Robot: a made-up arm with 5 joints. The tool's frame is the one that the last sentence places.
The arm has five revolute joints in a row. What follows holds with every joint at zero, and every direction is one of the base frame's. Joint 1 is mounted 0.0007 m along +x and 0.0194 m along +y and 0.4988 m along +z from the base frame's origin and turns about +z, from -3.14 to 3.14 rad. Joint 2 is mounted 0.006 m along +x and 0.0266 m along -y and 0.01 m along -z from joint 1 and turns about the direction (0, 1, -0.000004), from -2.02 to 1.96 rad. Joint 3 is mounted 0.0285 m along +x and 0.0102 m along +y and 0.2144 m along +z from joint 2 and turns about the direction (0, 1, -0.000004), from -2.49 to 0.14 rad. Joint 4 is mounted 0.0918 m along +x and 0.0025 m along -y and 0.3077 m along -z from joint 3 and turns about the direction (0, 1, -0.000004), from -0.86 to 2.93 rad. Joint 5 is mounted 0.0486 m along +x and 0.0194 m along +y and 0.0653 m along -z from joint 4 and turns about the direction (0, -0.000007, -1), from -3.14 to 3.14 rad. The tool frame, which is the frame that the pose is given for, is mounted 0.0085 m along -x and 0.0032 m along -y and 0.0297 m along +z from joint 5; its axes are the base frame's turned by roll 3.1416, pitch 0 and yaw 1.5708 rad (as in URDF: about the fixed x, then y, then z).
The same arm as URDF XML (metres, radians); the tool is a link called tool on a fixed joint. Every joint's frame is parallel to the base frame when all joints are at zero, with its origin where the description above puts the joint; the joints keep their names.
<robot name="arm">
  <link name="base"/>
  <link name="link1"/>
  <link name="link2"/>
  <link name="link3"/>
  <link name="link4"/>
  <link name="link5"/>
  <link name="tool"/>
  <joint name="joint 1" type="revolute">
    <parent link="base"/>
    <child link="link1"/>
    <origin xyz="0.0007 0.0194 0.4988"/>
    <axis xyz="0 0 1"/>
    <limit lower="-3.14" upper="3.14"/>
  </joint>
  <joint name="joint 2" type="revolute">
    <parent link="link1"/>
    <child link="link2"/>
    <origin xyz="0.006 -0.0266 -0.01"/>
    <axis xyz="0 1 0"/>
    <limit lower="-2.02" upper="1.96"/>
  </joint>
  <joint name="joint 3" type="revolute">
    <parent link="link2"/>
    <child link="link3"/>
    <origin xyz="0.0285 0.0102 0.2144"/>
    <axis xyz="0 1 0"/>
    <limit lower="-2.49" upper="0.14"/>
  </joint>
  <joint name="joint 4" type="revolute">
    <parent link="link3"/>
    <child link="link4"/>
    <origin xyz="0.0918 -0.0025 -0.3077"/>
    <axis xyz="0 1 0"/>
    <limit lower="-0.86" upper="2.93"/>
  </joint>
  <joint name="joint 5" type="revolute">
    <parent link="link4"/>
    <child link="link5"/>
    <origin xyz="0.0486 0.0194 -0.0653"/>
    <axis xyz="0 0 -1"/>
    <limit lower="-3.14" upper="3.14"/>
  </joint>
  <joint name="tool_fixed" type="fixed">
    <parent link="link5"/>
    <child link="tool"/>
    <origin xyz="-0.0085 -0.0032 0.0297" rpy="-3.1416 0 1.5708"/>
  </joint>
</robot>

